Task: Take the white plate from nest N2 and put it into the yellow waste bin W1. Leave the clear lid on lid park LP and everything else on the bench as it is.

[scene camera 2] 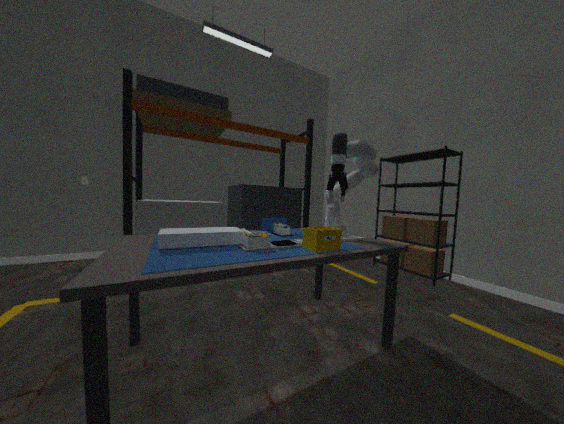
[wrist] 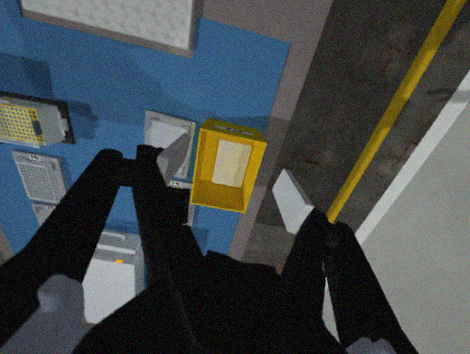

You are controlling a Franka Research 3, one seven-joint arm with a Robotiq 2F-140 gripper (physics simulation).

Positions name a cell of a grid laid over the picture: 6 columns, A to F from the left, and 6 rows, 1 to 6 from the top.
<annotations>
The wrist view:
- gripper: C3
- long white box: B5
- white plate: C3
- pale panel: C3
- white plate: A4
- mat: C2
</annotations>
